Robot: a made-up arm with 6 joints. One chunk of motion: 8 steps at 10 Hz.
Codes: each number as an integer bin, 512 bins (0 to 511) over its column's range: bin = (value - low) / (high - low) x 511, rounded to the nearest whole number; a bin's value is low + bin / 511 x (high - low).
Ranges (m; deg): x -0.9..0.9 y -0.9..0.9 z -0.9..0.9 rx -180..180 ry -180..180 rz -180..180
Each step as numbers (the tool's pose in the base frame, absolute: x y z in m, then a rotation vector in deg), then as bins.
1 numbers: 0.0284 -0.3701 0.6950 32.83 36.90 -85.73
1 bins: 264 150 453 302 308 134
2 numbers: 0.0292 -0.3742 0.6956 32.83 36.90 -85.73
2 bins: 264 149 453 302 308 134
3 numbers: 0.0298 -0.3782 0.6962 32.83 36.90 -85.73
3 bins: 264 148 453 302 308 134
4 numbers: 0.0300 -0.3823 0.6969 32.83 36.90 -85.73
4 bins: 264 147 453 302 308 134
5 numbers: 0.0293 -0.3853 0.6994 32.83 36.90 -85.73
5 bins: 264 146 454 302 308 134
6 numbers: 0.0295 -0.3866 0.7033 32.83 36.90 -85.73
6 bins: 264 146 455 302 308 134
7 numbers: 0.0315 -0.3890 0.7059 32.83 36.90 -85.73
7 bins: 264 145 456 302 308 134
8 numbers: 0.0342 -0.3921 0.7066 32.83 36.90 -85.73
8 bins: 265 144 456 302 308 134
